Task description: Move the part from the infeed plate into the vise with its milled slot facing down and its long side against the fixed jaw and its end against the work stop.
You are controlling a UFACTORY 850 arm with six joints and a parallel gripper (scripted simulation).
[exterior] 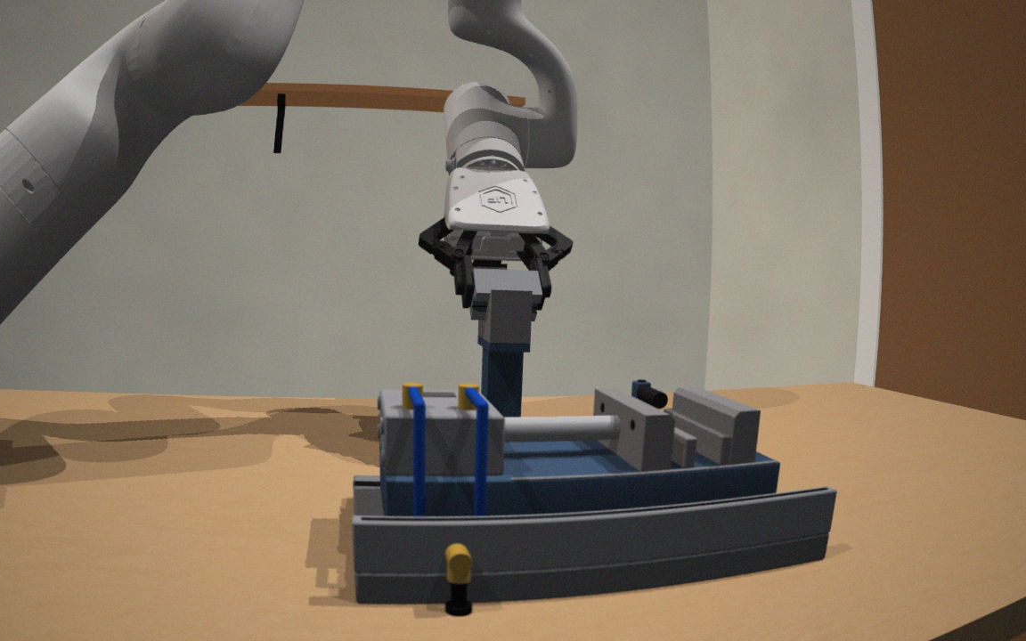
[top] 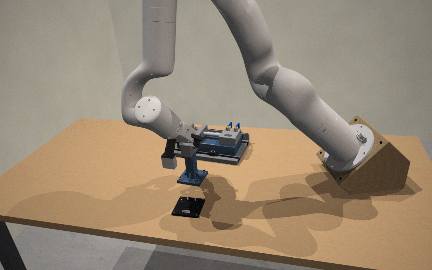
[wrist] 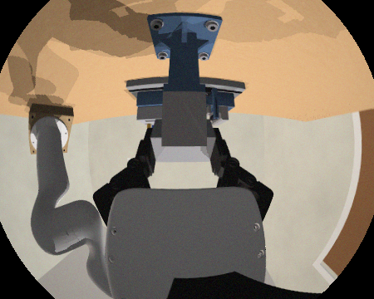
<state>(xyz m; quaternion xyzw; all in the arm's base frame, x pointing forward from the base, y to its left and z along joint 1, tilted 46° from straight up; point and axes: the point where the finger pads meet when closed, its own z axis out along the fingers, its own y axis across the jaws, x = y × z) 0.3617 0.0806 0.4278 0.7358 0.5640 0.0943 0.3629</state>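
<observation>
The part is 10 mm to the right of my hand and 10 mm below it. Round my hand: black infeed plate: 80 mm behind, 150 mm to the left, 160 mm below; then cylinder rod: 40 mm ahead, 220 mm to the right, 90 mm below; then work stop: 110 mm ahead, 160 mm to the right, 70 mm below.
</observation>
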